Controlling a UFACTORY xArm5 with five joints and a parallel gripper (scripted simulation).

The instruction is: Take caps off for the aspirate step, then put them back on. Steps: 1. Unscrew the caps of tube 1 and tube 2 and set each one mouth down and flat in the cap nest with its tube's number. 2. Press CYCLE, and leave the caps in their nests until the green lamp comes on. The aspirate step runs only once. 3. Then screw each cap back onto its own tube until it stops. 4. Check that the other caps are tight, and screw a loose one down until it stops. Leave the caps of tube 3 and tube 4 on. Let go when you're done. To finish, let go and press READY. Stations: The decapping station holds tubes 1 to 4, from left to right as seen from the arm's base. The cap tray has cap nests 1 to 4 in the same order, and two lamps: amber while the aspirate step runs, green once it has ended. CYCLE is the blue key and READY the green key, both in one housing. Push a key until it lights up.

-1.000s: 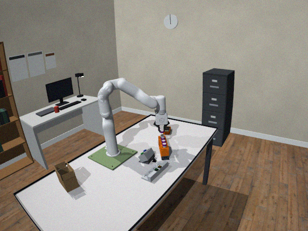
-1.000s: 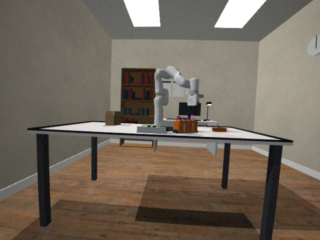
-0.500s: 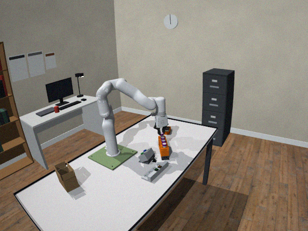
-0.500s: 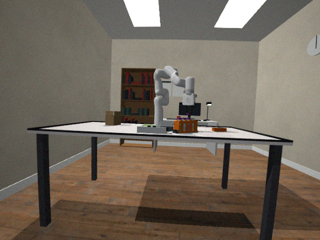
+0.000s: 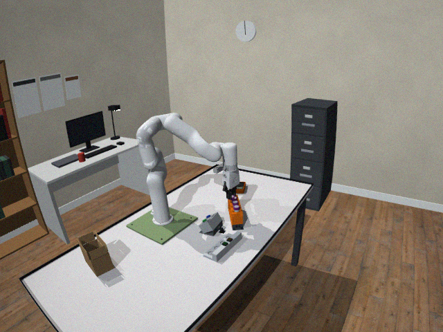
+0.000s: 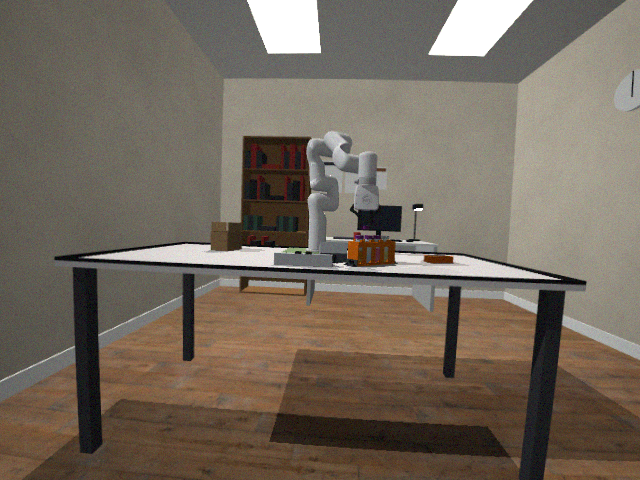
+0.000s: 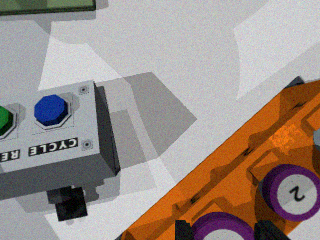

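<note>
My hand is 60 mm to the right of the purple cap marked 2, 60 mm above it and 20 mm past it. From my hand the other things lie so: purple cap marked 1: 20 mm below; then cap 4: 60 mm below, 50 mm ahead, 30 mm to the right; then blue cycle key: 110 mm to the right, 110 mm below, 80 mm behind.
</note>
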